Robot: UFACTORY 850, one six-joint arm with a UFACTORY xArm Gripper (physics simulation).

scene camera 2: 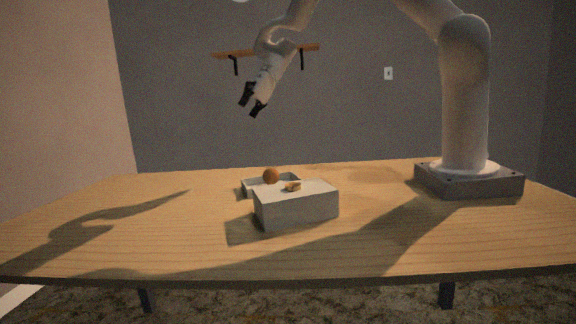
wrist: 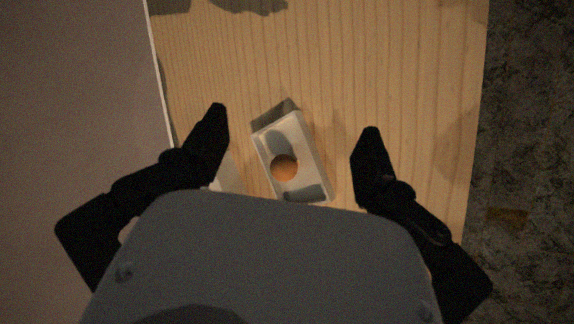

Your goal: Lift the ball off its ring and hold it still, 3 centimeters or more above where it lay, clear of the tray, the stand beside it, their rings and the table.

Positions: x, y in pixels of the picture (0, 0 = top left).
Scene:
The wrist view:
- my gripper: 292, 132
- shallow tray: 290, 135
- box-shaped stand: 227, 179

